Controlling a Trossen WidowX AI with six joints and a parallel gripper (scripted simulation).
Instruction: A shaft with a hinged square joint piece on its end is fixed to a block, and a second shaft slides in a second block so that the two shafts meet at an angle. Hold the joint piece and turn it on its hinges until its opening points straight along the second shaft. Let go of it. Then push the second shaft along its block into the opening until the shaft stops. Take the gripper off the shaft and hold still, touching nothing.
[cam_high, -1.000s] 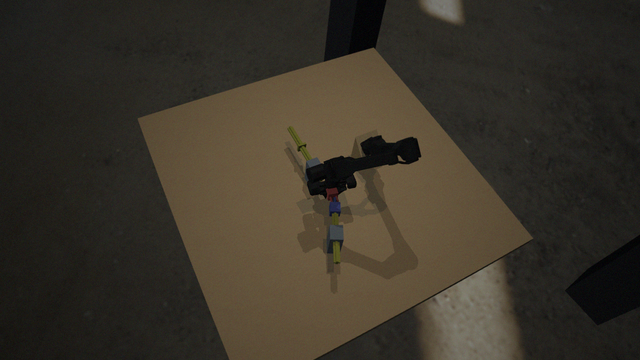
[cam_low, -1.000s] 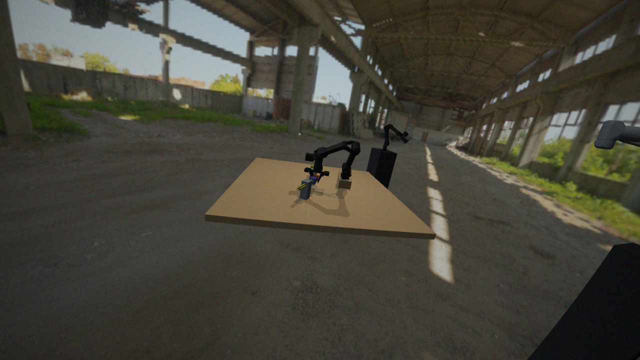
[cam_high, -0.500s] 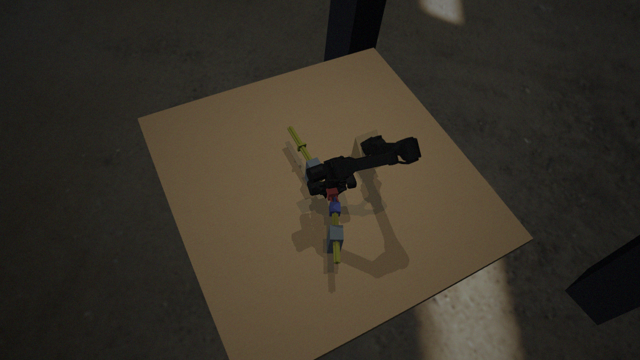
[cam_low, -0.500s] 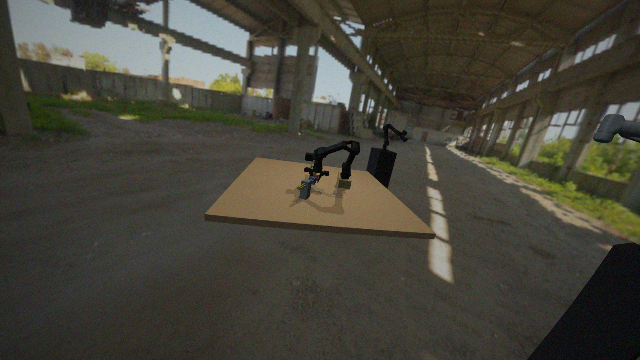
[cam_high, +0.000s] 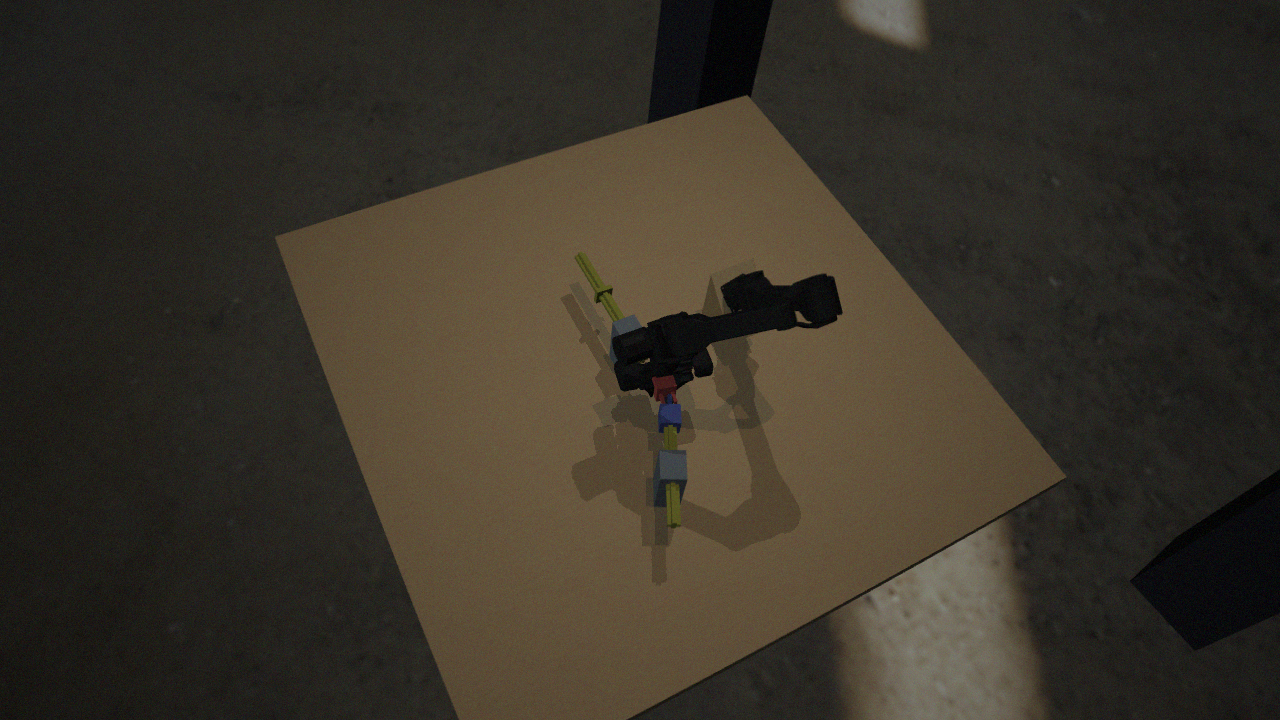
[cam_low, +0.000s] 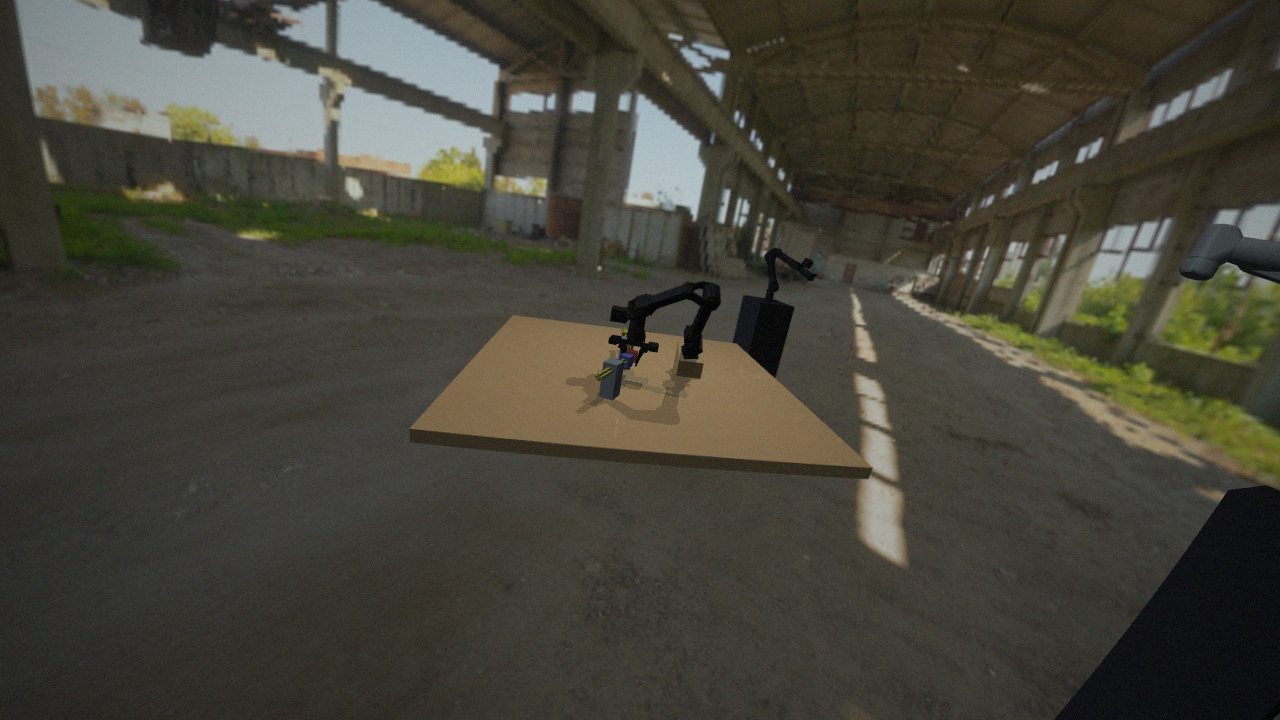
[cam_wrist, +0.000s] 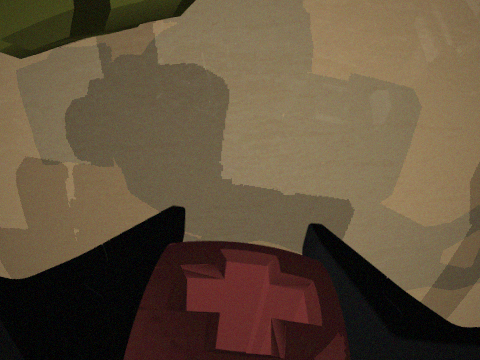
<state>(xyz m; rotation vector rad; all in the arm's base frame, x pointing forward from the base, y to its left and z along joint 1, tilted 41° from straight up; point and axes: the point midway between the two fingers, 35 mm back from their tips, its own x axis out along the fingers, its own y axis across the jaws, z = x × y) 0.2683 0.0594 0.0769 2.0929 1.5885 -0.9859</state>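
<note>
The red joint piece lies 4 cm above my gripper tip and 1 cm to the left of it.
</note>
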